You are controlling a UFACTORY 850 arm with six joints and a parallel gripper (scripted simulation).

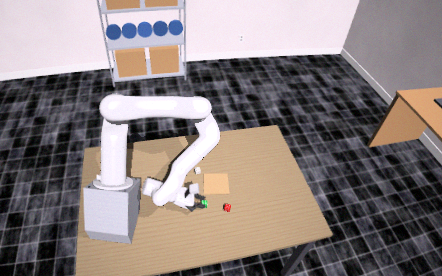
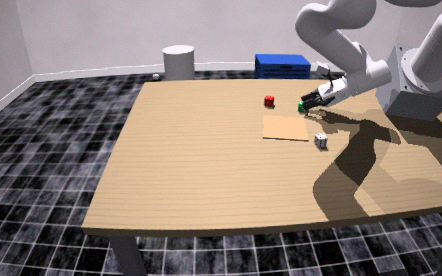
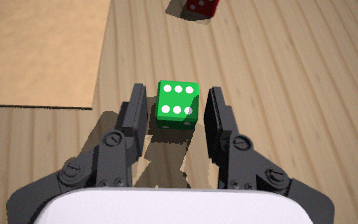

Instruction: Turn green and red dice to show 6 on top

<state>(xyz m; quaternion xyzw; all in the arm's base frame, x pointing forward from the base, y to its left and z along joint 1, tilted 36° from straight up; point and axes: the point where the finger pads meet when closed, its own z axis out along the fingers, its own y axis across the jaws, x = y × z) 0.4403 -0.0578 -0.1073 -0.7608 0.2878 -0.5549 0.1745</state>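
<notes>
My hand is 2 cm short of the green die and 2 cm above it. From my hand the other things lie so: red die 13 cm ahead, 6 cm to the right, 2 cm below; then tan mat 12 cm ahead, 11 cm to the left, 3 cm below; then white die 4 cm ahead, 22 cm to the left, 2 cm below.
</notes>
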